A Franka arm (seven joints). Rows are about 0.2 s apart.
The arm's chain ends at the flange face. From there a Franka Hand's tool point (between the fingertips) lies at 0.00 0.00 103.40 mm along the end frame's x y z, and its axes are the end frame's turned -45 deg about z.
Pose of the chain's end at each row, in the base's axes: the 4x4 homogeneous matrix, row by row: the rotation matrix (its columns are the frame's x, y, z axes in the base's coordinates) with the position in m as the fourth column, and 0 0 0 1 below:
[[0.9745, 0.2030, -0.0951, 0.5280], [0.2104, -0.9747, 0.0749, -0.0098], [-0.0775, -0.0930, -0.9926, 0.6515], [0, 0, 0, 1]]
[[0.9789, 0.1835, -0.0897, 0.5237], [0.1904, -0.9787, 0.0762, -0.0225], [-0.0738, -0.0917, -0.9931, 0.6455], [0, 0, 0, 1]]
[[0.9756, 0.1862, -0.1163, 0.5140], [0.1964, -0.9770, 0.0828, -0.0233], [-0.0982, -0.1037, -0.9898, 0.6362], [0, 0, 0, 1]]
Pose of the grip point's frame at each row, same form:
[[0.5455, 0.8326, -0.0951, 0.5182], [0.8380, -0.5404, 0.0749, -0.0021], [0.0110, -0.1206, -0.9926, 0.5489], [0, 0, 0, 1]]
[[0.5624, 0.8219, -0.0897, 0.5144], [0.8267, -0.5574, 0.0762, -0.0146], [0.0127, -0.1170, -0.9931, 0.5428], [0, 0, 0, 1]]
[[0.5582, 0.8215, -0.1163, 0.5020], [0.8297, -0.5520, 0.0828, -0.0147], [0.0039, -0.1428, -0.9898, 0.5339], [0, 0, 0, 1]]

